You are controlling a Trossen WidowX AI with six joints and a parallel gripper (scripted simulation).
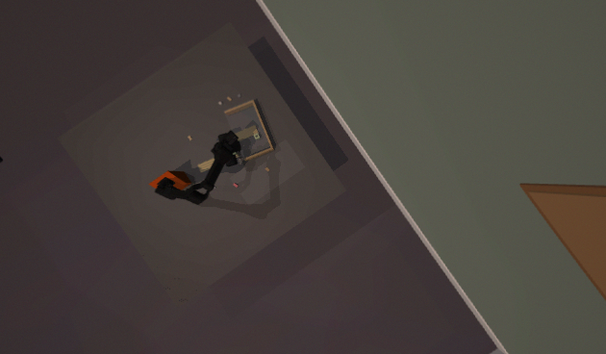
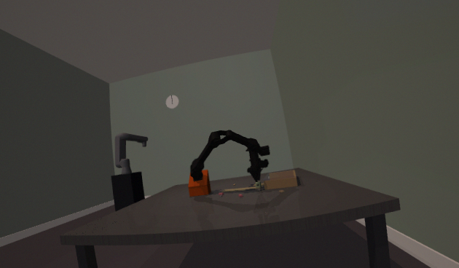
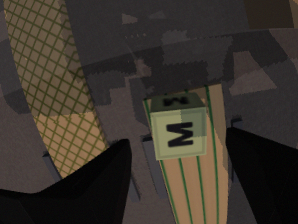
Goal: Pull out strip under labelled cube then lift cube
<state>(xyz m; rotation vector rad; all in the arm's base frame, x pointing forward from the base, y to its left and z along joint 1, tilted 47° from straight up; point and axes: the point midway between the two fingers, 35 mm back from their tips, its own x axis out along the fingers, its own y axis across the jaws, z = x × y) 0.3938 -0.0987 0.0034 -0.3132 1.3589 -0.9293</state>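
Now: gripper tip 11 cm past the striped strip, 4 cm above it and 2 cm to the right of it.
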